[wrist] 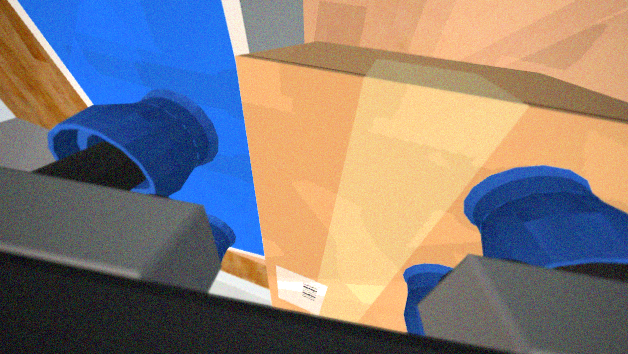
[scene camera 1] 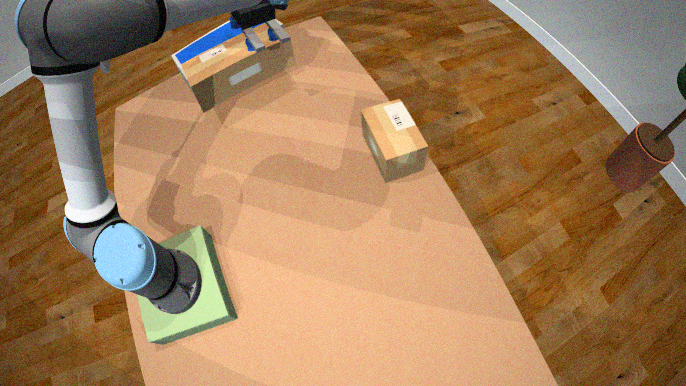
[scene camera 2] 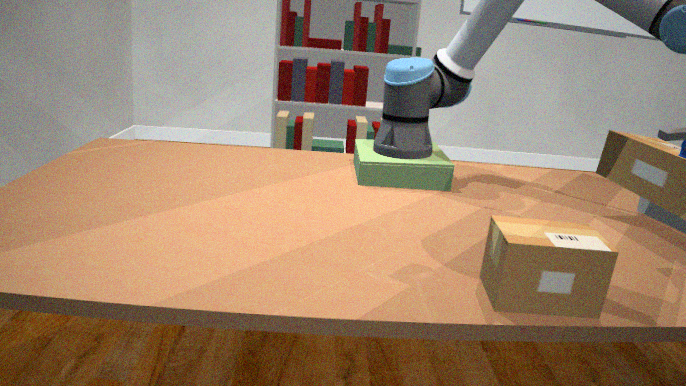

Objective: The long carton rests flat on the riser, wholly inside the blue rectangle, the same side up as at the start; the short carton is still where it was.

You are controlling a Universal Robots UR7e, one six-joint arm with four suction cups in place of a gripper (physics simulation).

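Where they show: end effector, tool point: (wrist: 321, 214); arm's base, origin of the base link: (scene camera 1: 174, 282) (scene camera 2: 402, 151).
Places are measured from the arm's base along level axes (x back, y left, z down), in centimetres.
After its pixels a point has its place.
The long carton (scene camera 1: 225, 67) {x -34.6, y 41.7, z -12.7 cm} (scene camera 2: 642, 168) {x -36.9, y 41.2, z -7.8 cm} (wrist: 373, 167) {x -50.4, y 50.9, z -11.5 cm} hangs lifted off the table at the far end, label side up. It partly covers the blue rectangle (scene camera 1: 203, 44) {x -32.0, y 71.1, z -5.5 cm} (wrist: 149, 57) {x -50.7, y 68.2, z -5.5 cm} on the grey riser (scene camera 2: 664, 216) {x -30.7, y 56.9, z 4.9 cm} (wrist: 267, 20) {x -53.9, y 60.0, z -2.2 cm}. My suction gripper (scene camera 1: 262, 37) {x -46.9, y 52.5, z -12.1 cm} (wrist: 334, 198) {x -46.9, y 52.5, z -12.1 cm} is on one end of the carton. In the wrist view the right pair of cups sits on the carton top and the left pair hangs over the blue rectangle. The short carton (scene camera 1: 395, 136) {x -60.7, y 2.9, z -3.8 cm} (scene camera 2: 547, 269) {x -66.7, y 2.8, z -0.5 cm} stands on the table near its right edge, apart from the arm.
The arm's base stands on a green block (scene camera 1: 210, 288) {x -8.2, y -5.5, z 0.3 cm} (scene camera 2: 403, 172) {x -10.7, y -2.3, z 2.6 cm} on the table (scene camera 1: 335, 288) {x -32.6, y -16.9, z 6.5 cm} (scene camera 2: 191, 216) {x -32.4, y -48.0, z 6.5 cm}. A bookshelf (scene camera 2: 278, 72) stands behind the table. A plant pot (scene camera 1: 638, 155) is on the wooden floor to the right.
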